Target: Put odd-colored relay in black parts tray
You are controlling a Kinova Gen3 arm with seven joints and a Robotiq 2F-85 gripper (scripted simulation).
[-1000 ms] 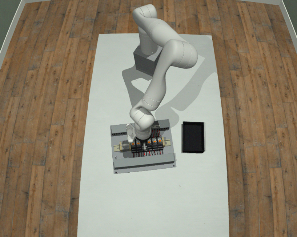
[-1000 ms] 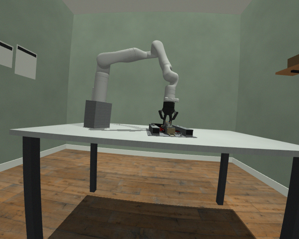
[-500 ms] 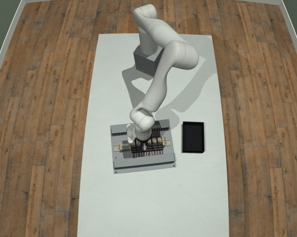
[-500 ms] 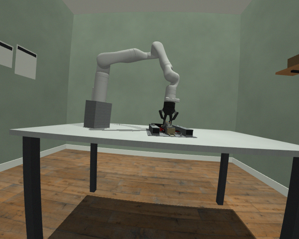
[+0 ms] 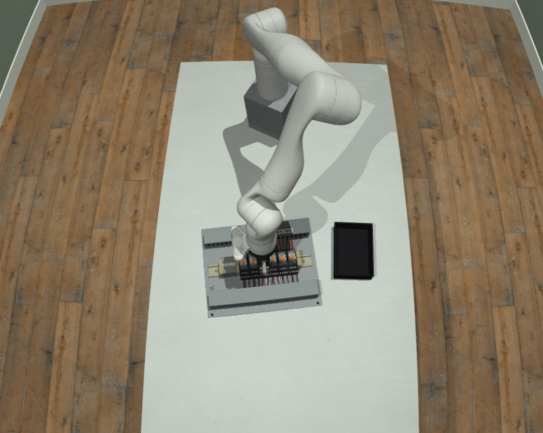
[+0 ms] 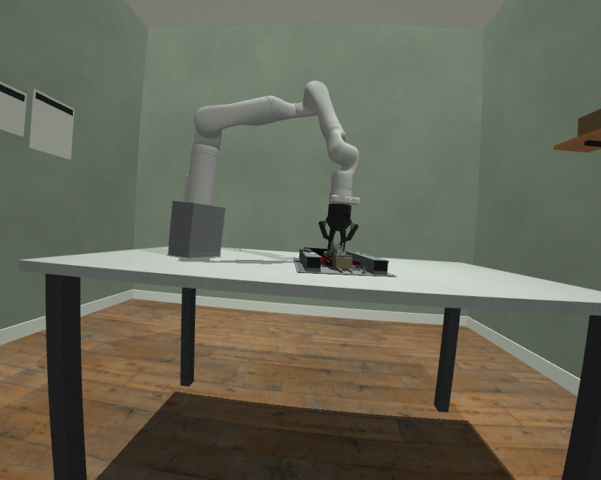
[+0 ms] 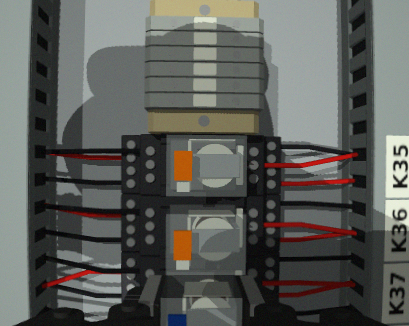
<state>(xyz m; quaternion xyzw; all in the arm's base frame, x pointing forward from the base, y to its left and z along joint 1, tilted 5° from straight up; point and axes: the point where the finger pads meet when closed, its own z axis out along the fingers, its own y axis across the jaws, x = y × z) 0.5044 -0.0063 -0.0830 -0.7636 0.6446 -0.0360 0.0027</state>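
Right now the blue-button relay is 10 mm below my hand. Round my hand: black parts tray: 50 mm behind, 260 mm to the left, 50 mm below; grey relay panel: 10 mm to the right, 40 mm below.
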